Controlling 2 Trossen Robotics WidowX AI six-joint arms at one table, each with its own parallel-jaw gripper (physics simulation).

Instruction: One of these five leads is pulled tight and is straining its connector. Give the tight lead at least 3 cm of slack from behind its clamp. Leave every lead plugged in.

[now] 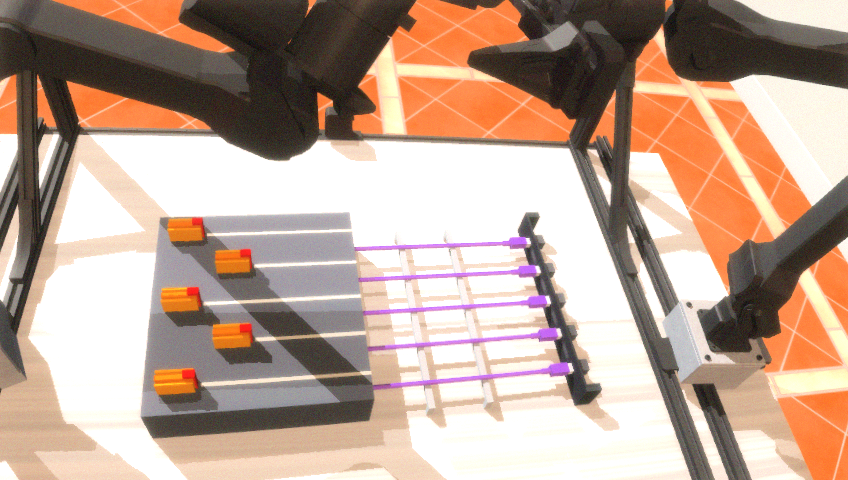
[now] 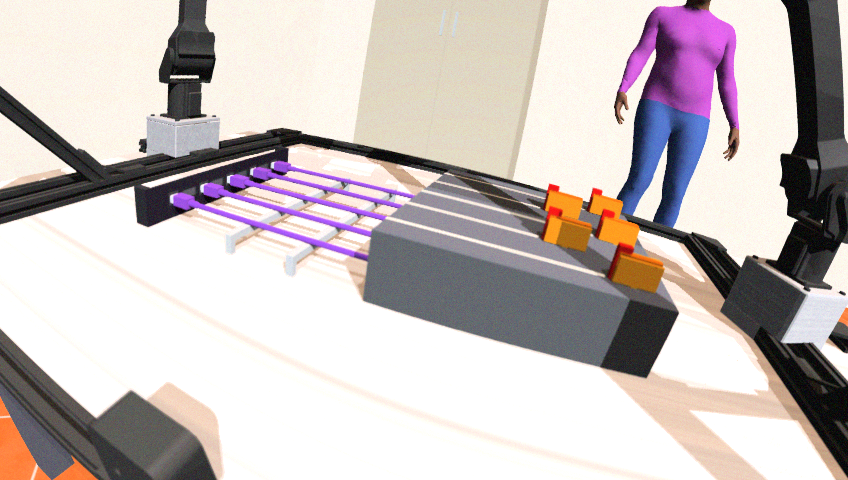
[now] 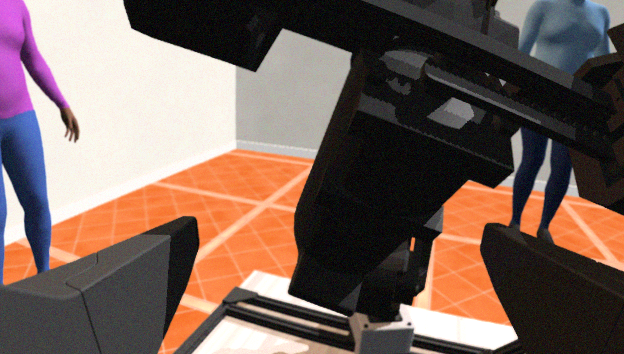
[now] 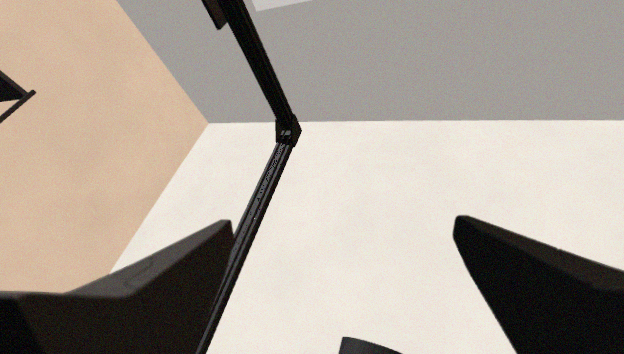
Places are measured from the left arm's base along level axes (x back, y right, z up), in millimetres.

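Pixels of known places: left gripper, between the fingertips: (image 1: 439,20) (image 3: 342,234); right gripper, between the fingertips: (image 4: 342,228); left arm's base, origin of its link: (image 1: 723,331) (image 2: 183,116); right arm's base, origin of its link: (image 2: 797,275).
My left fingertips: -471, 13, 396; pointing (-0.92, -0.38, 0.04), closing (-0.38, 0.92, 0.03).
Ahead of a thing's pixels: the offset from my left fingertips to its middle, as dx, dy, dz. "spot": to the spot under its first point.
Five purple leads @[spot: +91, +42, -448] (image 1: 441,307) (image 2: 303,197) run straight and side by side from a grey block (image 1: 303,281) (image 2: 479,281) to purple plugs @[+229, +59, -452] (image 1: 537,301) in a black connector rail @[spot: +253, +13, -446] (image 1: 560,329). All five are plugged in, and I cannot tell which one is tight. Orange clamps with red tabs @[spot: -178, +54, -387] (image 1: 233,262) (image 2: 567,231) sit on the block over thin white lines. Two white comb bars @[spot: +57, +11, -454] (image 1: 417,329) cross under the leads. My left gripper (image 1: 474,30) (image 3: 342,234) is open and empty, high above the table's far right. My right gripper (image 4: 342,228) is open and points at a wall; only its arm (image 1: 279,71) shows at the far left.
A black frame post (image 1: 622,143) and rails run along the table's right edge. A small black block (image 1: 341,126) sits at the far edge. A person (image 2: 646,95) stands beyond the table beside a beige cabinet (image 2: 451,81).
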